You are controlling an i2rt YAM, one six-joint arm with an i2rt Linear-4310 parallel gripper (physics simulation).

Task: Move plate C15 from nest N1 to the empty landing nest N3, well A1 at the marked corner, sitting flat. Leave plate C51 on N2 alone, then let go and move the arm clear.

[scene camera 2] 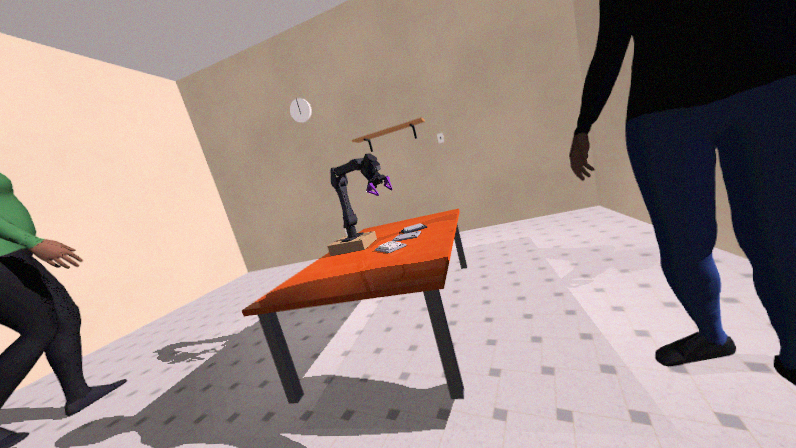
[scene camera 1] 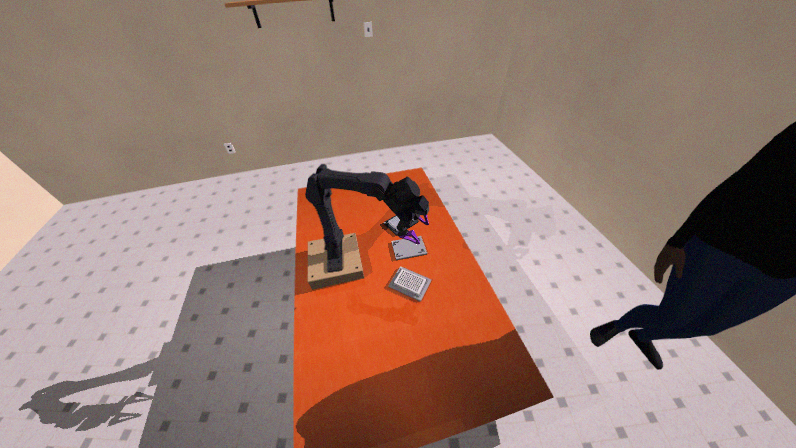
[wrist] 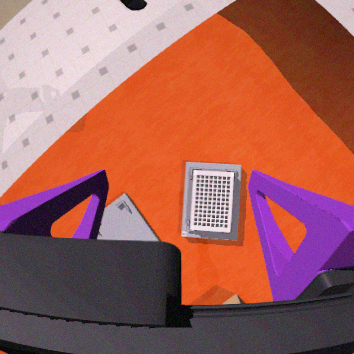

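A white plate with a grid of wells (scene camera 1: 411, 281) (scene camera 2: 391, 245) (wrist: 212, 200) sits on a grey nest (wrist: 238, 200) nearest the front. The middle grey nest (scene camera 1: 409, 250) (scene camera 2: 408, 235) is empty; a corner of it (wrist: 124, 227) shows in the wrist view. The far nest (scene camera 1: 394, 224) (scene camera 2: 413, 227) appears to hold a plate, partly hidden by the gripper in scene camera 1. Labels and the A1 mark are too small to read, so which plate is C15 or C51 cannot be told. My gripper (scene camera 1: 423, 232) (scene camera 2: 384, 192) (wrist: 178, 177), with purple fingers, is open and empty, high above the table.
The arm stands on a wooden base block (scene camera 1: 353, 256) (scene camera 2: 359, 242) on the orange table (scene camera 1: 345, 333) (scene camera 2: 334, 278), left of the nests in scene camera 1. A person in black and blue (scene camera 1: 735, 222) (scene camera 2: 690, 66) stands off the table's right side. A person in green (scene camera 2: 16, 217) stands at the left.
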